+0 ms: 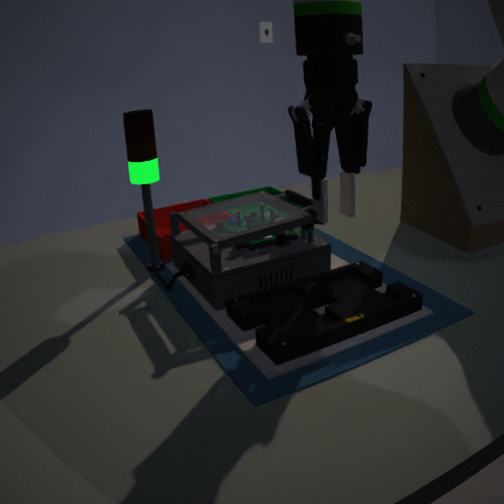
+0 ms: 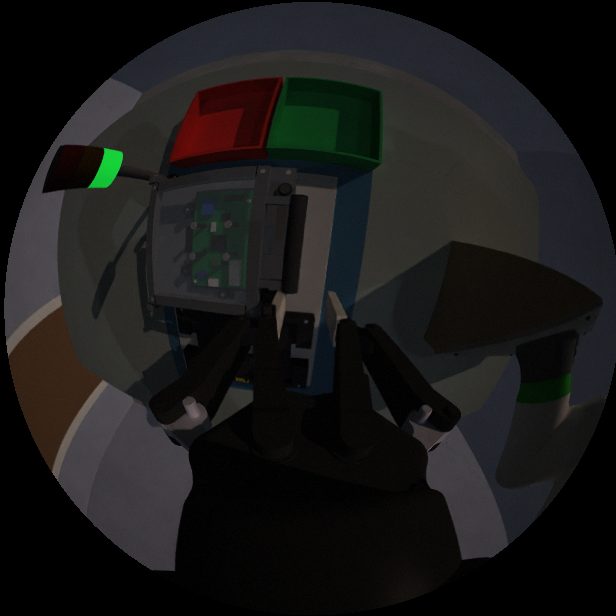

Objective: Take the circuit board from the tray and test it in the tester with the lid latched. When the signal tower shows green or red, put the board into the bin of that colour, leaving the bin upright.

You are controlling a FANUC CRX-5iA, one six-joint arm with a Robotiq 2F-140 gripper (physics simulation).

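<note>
The green circuit board (image 1: 245, 220) (image 2: 221, 238) lies inside the tester (image 1: 250, 250) under its clear lid (image 1: 245, 217), which is down. The signal tower (image 1: 142, 150) (image 2: 91, 167) shows green. My gripper (image 1: 334, 202) (image 2: 304, 313) hangs open and empty just right of the tester, its left fingertip close to the lid's right edge and the dark latch (image 2: 293, 241). The red bin (image 1: 165, 220) (image 2: 226, 120) and the green bin (image 1: 250, 195) (image 2: 327, 117) stand upright side by side behind the tester, both empty.
The black tray (image 1: 325, 310) sits empty in front of the tester on the blue-edged mat (image 1: 300, 320). The robot's base block (image 1: 450, 160) stands at the right.
</note>
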